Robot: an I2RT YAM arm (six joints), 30 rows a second.
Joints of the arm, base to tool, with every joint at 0 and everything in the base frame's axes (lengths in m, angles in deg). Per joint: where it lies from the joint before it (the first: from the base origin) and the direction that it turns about. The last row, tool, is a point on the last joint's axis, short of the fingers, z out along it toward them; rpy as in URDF.
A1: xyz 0 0 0.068 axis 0 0 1
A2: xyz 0.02 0.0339 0.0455 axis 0 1 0
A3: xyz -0.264 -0.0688 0 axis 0 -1 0
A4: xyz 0.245 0.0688 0.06 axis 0 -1 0
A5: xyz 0.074 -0.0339 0.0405 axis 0 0 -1
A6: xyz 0.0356 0 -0.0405 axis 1 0 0
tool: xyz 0 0 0 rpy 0 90 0
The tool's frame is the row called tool.
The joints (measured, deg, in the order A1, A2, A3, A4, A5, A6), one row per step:
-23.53, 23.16, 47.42, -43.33, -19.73, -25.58
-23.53, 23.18, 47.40, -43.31, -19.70, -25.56
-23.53, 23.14, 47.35, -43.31, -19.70, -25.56
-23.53, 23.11, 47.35, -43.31, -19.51, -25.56
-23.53, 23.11, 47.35, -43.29, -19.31, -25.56
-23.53, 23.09, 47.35, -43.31, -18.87, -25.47
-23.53, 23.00, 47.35, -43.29, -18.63, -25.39
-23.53, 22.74, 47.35, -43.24, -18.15, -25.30
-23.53, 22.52, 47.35, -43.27, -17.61, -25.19
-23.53, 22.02, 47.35, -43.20, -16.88, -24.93
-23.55, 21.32, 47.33, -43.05, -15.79, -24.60
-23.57, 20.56, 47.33, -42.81, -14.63, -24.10
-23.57, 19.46, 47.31, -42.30, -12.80, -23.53
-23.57, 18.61, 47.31, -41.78, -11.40, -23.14
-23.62, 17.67, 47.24, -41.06, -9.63, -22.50
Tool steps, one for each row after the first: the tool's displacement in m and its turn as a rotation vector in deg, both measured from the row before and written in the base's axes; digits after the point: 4 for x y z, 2 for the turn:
0.0001, -0.0001, -0.0001, 0.02, 0.02, -0.03
0.0000, 0.0000, -0.0002, 0.00, 0.01, 0.00
-0.0001, -0.0001, 0.0000, -0.07, 0.00, -0.18
0.0000, -0.0001, 0.0000, -0.07, 0.01, -0.19
-0.0001, -0.0002, 0.0000, -0.05, 0.05, -0.44
-0.0003, 0.0000, 0.0001, -0.04, -0.07, -0.25
-0.0009, 0.0001, 0.0003, -0.18, -0.23, -0.48
-0.0008, 0.0000, 0.0001, -0.13, -0.11, -0.55
-0.0018, 0.0003, 0.0006, -0.19, -0.46, -0.77
-0.0025, 0.0004, 0.0008, -0.32, -0.67, -1.15
-0.0027, 0.0004, 0.0010, -0.23, -0.85, -1.27
-0.0039, 0.0005, 0.0017, -0.53, -1.35, -1.91
-0.0031, 0.0004, 0.0016, -0.48, -1.20, -1.45
-0.0033, 0.0002, 0.0016, -0.37, -1.45, -1.91

